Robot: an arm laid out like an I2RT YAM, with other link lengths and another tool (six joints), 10 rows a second.
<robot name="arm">
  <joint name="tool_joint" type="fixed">
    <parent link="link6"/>
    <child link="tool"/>
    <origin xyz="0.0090 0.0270 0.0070" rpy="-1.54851 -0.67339 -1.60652"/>
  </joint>
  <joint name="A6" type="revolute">
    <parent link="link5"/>
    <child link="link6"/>
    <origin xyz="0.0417 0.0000 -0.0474"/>
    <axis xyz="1 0 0"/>
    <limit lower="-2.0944" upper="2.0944"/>
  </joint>
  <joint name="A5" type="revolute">
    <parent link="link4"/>
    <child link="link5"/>
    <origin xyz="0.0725 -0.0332 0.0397"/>
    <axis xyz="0 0 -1"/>
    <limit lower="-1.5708" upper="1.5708"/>
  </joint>
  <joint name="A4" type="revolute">
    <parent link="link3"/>
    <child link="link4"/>
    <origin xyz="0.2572 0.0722 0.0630"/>
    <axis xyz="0 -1 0"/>
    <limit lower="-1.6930" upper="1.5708"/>
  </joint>
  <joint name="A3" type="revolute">
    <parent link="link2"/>
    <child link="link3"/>
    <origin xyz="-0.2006 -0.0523 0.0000"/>
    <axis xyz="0 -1 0"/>
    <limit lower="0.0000" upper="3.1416"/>
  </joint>
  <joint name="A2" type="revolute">
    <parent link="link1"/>
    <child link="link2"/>
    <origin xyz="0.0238 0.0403 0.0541"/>
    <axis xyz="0 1 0"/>
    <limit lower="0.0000" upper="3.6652"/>
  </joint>
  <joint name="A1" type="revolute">
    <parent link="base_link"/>
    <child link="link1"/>
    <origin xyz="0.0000 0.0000 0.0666"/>
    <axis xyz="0 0 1"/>
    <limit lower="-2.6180" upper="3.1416"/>
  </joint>
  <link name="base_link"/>
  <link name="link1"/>
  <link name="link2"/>
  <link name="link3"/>
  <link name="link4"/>
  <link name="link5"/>
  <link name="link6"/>
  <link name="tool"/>
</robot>
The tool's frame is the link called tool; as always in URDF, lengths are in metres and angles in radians.
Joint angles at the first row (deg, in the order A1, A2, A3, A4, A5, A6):
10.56 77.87 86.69 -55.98 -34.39 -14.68
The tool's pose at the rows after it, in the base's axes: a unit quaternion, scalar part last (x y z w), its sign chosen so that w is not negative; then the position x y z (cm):
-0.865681 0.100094 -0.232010 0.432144 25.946 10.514 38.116
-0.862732 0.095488 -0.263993 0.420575 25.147 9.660 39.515
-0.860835 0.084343 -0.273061 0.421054 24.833 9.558 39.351
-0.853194 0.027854 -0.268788 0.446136 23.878 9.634 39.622
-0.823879 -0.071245 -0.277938 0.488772 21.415 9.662 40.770
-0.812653 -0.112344 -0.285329 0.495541 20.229 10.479 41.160
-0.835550 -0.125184 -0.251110 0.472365 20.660 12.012 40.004
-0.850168 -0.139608 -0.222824 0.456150 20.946 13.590 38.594
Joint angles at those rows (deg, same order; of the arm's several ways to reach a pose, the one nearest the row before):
5.11 77.81 94.75 -62.07 -41.90 -15.97
3.47 76.50 97.10 -63.71 -40.81 -17.79
3.26 75.17 95.50 -62.70 -41.19 -18.94
3.23 74.68 95.62 -64.06 -46.63 -24.11
3.38 72.27 96.14 -66.57 -55.68 -32.74
5.82 70.76 95.86 -66.10 -56.52 -34.67
9.88 74.10 97.33 -69.72 -52.41 -37.15
13.77 76.06 96.42 -70.25 -49.32 -38.01

